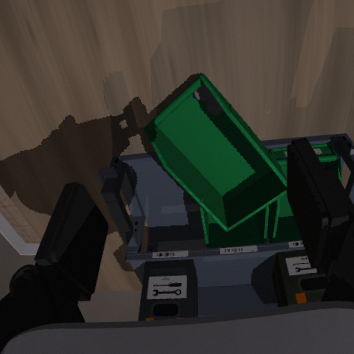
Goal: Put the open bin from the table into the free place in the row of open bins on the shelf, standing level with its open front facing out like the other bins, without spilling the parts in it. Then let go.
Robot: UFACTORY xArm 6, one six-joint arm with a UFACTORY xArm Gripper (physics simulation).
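Places are measured from the arm's base along level axes (x ahead, y left, z up), in millimetres.
Where they show: gripper, between the fingertips: (pixel 185 186).
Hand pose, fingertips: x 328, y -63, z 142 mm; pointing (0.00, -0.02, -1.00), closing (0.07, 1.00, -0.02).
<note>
After its pixels a point has its place.
A green open bin (pixel 205 150) {y -84, x 485, z -96 mm} lies turned askew and looks tilted across the shelf (pixel 204 252) {y -125, x 630, z -25 mm}, over another green bin (pixel 240 232) {y -67, x 692, z -97 mm} in the row. Its upper left end reaches out past the shelf's back edge. A few dark parts (pixel 212 102) {y -57, x 419, z -106 mm} sit inside it at that end. A further green bin (pixel 285 220) {y 23, x 699, z -110 mm} stands to the right, partly hidden by a finger. A free place shows at the left end of the row, partly under the askew bin. My gripper (pixel 185 186) {y -63, x 328, z 142 mm} is open, its fingers wide apart on either side of the askew bin, with nothing held.
Below the shelf's labelled front edge are a dark case (pixel 170 270) {y -186, x 640, z -6 mm} with a tool label and a second such case (pixel 282 287) {y -12, x 677, z 34 mm} at the right. A grey upright post (pixel 117 205) {y -225, x 507, z -45 mm} stands at the shelf's left end. A wooden surface (pixel 240 45) {y -5, x 363, z -130 mm} lies beyond, with shadows on it.
</note>
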